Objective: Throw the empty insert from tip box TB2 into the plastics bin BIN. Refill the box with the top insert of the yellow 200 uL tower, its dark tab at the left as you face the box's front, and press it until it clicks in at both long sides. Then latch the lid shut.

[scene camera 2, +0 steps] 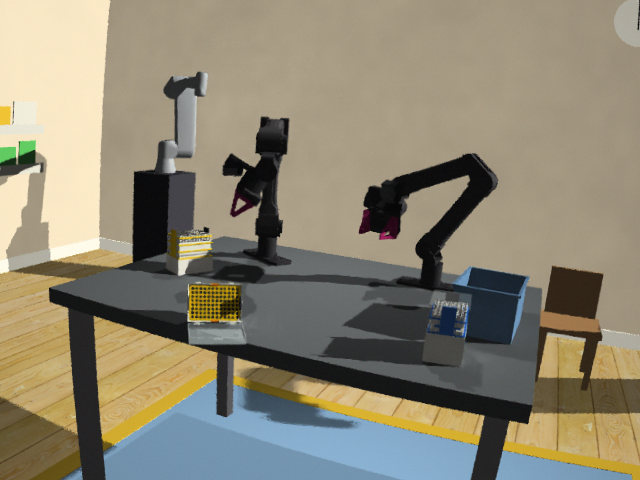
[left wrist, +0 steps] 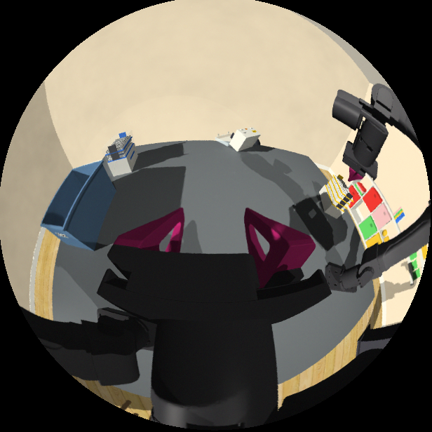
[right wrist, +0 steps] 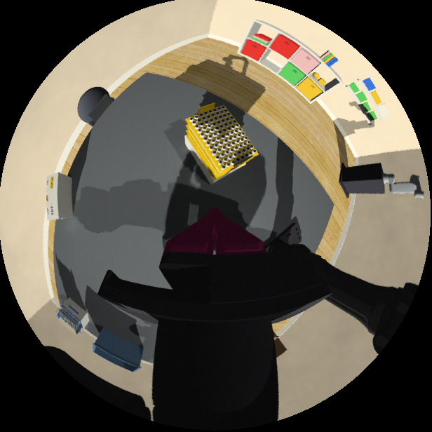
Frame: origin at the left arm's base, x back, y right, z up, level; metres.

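Where they show: left gripper, fingertip midpoint: (scene camera 2: 369, 234); right gripper, fingertip midpoint: (scene camera 2: 232, 215); left arm's base, link origin: (scene camera 2: 429, 286); right arm's base, link origin: (scene camera 2: 266, 258).
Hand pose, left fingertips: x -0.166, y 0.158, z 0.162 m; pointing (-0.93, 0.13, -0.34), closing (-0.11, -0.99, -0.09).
Things, the pixels of their centre, and the offset from my left fingertips.
- Tip box TB2, body centre: (scene camera 2: 215, 303) dx -0.492, dy +0.185, dz -0.105 m
- yellow tower, body centre: (scene camera 2: 189, 252) dx -0.131, dy +0.511, dz -0.109 m
- blue bin BIN, body centre: (scene camera 2: 489, 303) dx -0.114, dy -0.367, dz -0.102 m
- blue tower, body centre: (scene camera 2: 447, 327) dx -0.357, dy -0.302, dz -0.100 m
Tip box TB2 (scene camera 2: 214, 302) (left wrist: 245, 139) (right wrist: 61, 196) stands open near the table's front edge; its clear lid (scene camera 2: 217, 333) is folded down toward the front. A yellow perforated insert without visible tips sits in it. The yellow tower (scene camera 2: 191, 254) (left wrist: 336, 194) (right wrist: 220, 142) stands at the picture's left, with tip-filled inserts stacked on a white base. The blue bin BIN (scene camera 2: 491, 310) (left wrist: 75, 210) (right wrist: 118, 349) stands at the picture's right. My right gripper (scene camera 2: 233, 213) (right wrist: 214, 212) is shut and empty, above the table beside the tower. My left gripper (scene camera 2: 375, 235) (left wrist: 213, 212) is open and empty, high above the table.
A blue tower (scene camera 2: 445, 333) (left wrist: 120, 157) (right wrist: 70, 316) stands in front of the bin. A grey robot arm (scene camera 2: 186, 121) on a dark pedestal (scene camera 2: 163, 211) stands behind the table's left side. A brown chair (scene camera 2: 572, 304) stands beyond the right edge.
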